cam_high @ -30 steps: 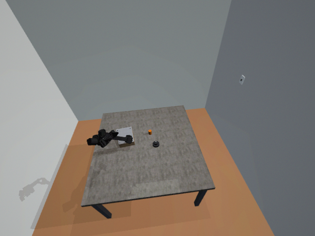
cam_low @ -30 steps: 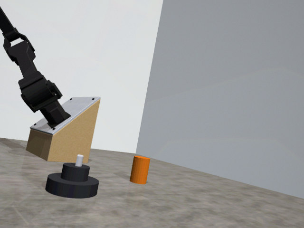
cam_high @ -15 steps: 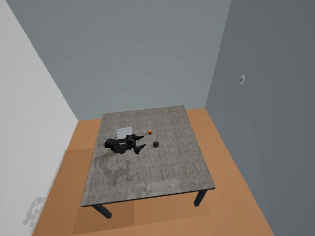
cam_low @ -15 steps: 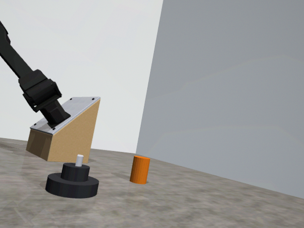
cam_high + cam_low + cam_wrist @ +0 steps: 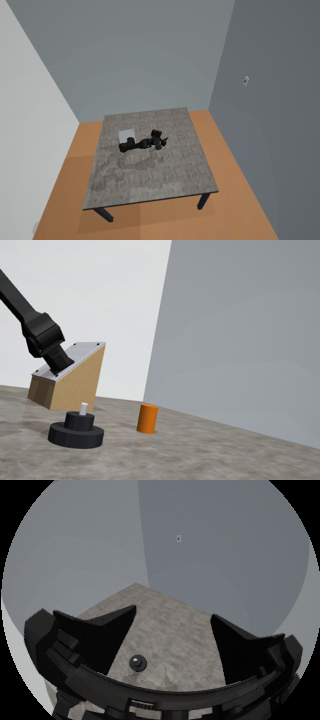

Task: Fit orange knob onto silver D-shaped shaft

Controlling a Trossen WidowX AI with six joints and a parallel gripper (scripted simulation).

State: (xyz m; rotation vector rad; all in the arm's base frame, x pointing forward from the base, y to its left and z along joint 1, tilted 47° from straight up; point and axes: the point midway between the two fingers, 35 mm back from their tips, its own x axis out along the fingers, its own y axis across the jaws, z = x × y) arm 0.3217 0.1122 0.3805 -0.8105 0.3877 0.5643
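Now: gripper tip 140 mm past the orange knob, 320 mm to the right of it and 350 mm above it. The rest, counted from my gripper tip: round pedestal (70 mm behind, 140 mm to the left, 360 mm below).
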